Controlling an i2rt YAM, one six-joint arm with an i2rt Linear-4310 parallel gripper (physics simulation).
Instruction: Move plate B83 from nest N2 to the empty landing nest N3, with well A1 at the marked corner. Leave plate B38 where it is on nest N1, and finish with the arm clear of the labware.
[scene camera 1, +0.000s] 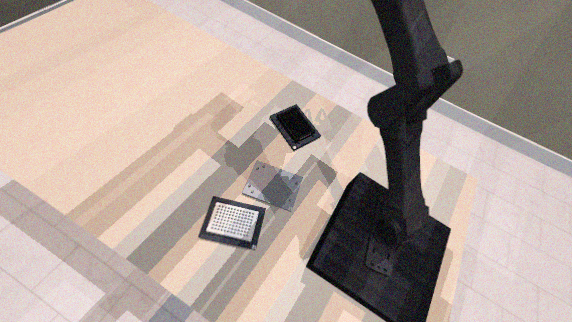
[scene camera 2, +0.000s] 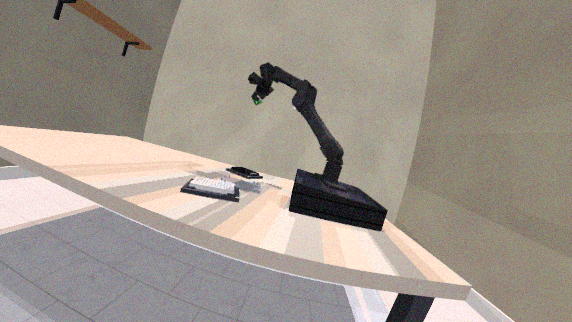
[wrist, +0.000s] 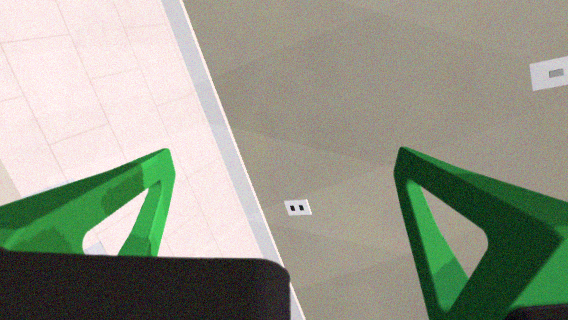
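Note:
A white plate with a grid of wells (scene camera 1: 232, 221) (scene camera 2: 212, 186) sits in a dark nest (scene camera 1: 258, 225). A black plate (scene camera 1: 297, 123) (scene camera 2: 244, 172) sits in another dark nest (scene camera 1: 303, 143). Between them lies a bare grey nest (scene camera 1: 260, 186) (scene camera 2: 250, 185) with small studs or holes. The plate and nest labels are not readable. Small pale marks show at one corner of each dark nest. My gripper (scene camera 2: 256, 101) (wrist: 284, 160) is open, its green fingers wide apart with nothing between them. It hangs high above the table, apart from the plates, and is outside scene camera 1's view.
The arm's black base block (scene camera 1: 340, 240) (scene camera 2: 337, 200) stands on the table beside the nests. A wooden wall shelf (scene camera 2: 107, 22) is at the upper left. The wrist view faces floor and wall, with a wall socket (wrist: 298, 207). Shadows cross the table and nests.

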